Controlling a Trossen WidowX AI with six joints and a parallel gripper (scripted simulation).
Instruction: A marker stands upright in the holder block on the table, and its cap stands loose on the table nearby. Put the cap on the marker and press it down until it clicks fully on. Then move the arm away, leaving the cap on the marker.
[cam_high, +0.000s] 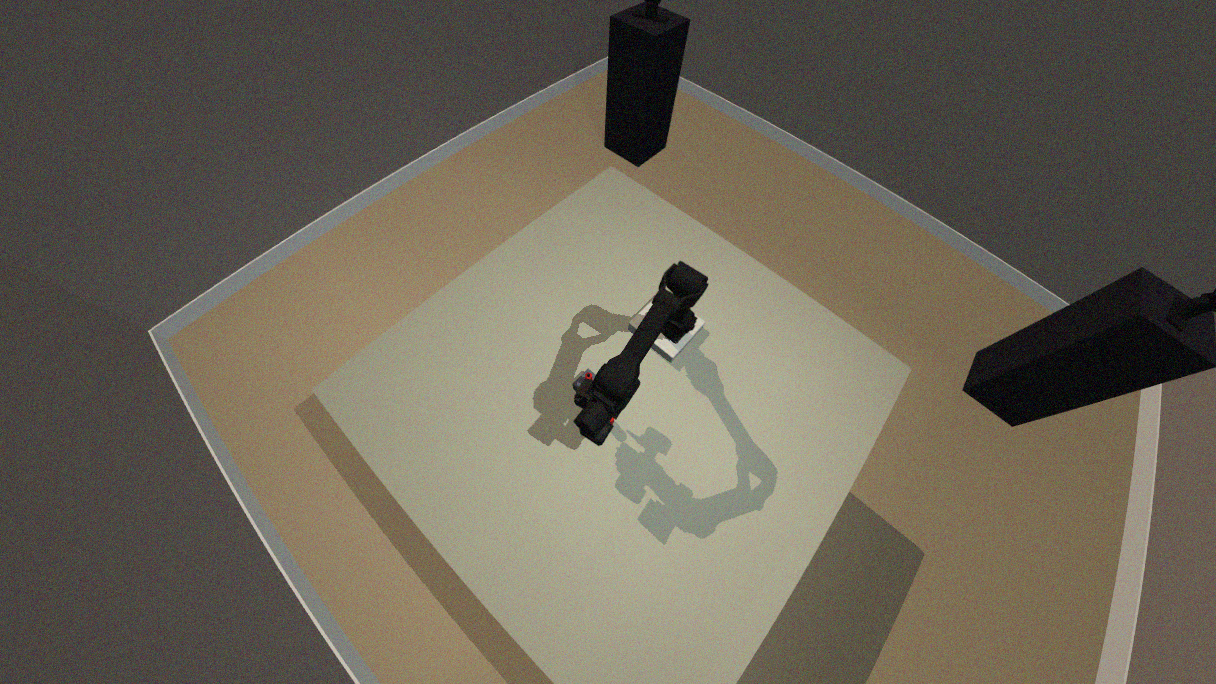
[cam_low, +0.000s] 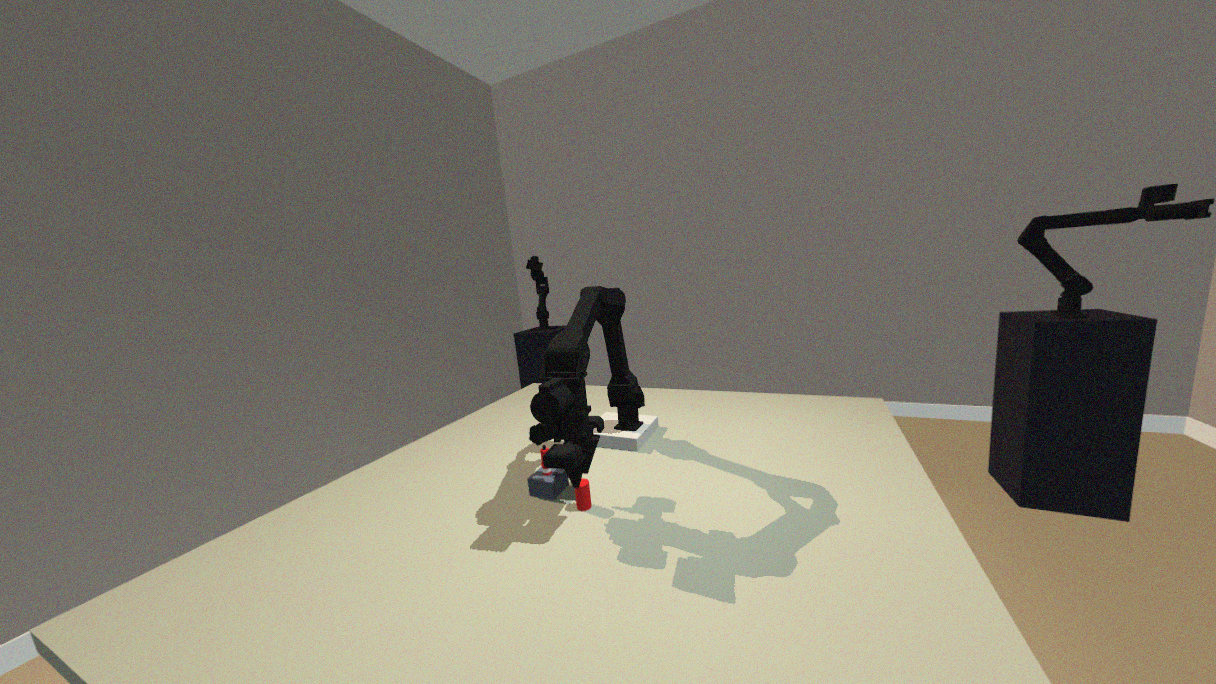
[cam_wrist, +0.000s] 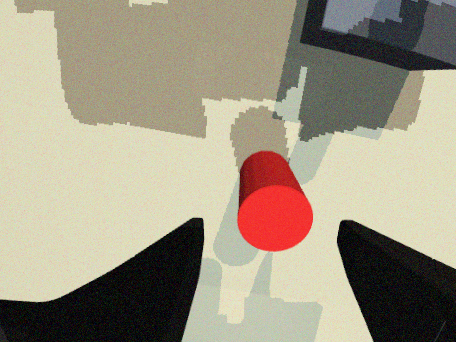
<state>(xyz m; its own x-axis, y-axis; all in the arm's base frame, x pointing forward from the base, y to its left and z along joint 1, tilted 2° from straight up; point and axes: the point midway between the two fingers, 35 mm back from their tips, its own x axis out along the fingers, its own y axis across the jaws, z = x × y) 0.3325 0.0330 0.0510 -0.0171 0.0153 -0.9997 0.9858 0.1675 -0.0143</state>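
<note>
Right now the red cap is 30 mm below my gripper tip. Also, from my gripper tip: holder block: 110 mm to the right, 40 mm below, 40 mm behind.
</note>
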